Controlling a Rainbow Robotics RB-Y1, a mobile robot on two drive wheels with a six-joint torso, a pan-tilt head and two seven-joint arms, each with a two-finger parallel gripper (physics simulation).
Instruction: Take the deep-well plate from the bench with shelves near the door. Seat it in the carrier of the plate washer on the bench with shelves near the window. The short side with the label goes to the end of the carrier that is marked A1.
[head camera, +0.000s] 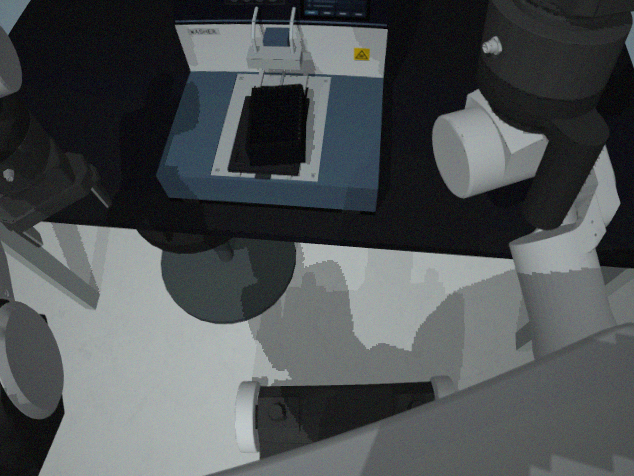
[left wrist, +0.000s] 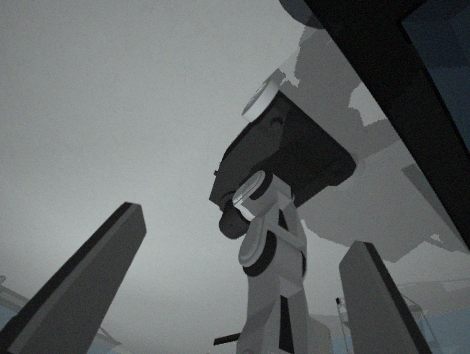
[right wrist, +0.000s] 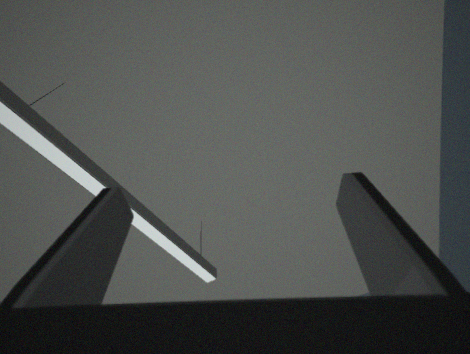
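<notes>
Left gripper (left wrist: 243, 236), right gripper (right wrist: 230, 195), both mine. White dispensing head (head camera: 267, 57). Blue-grey deck (head camera: 348, 176). Black bench (head camera: 108, 87), (left wrist: 373, 45). Black carrier (head camera: 239, 144). Black deep-well plate (head camera: 276, 134); out of frame in the left wrist view; out of frame in the right wrist view.
</notes>
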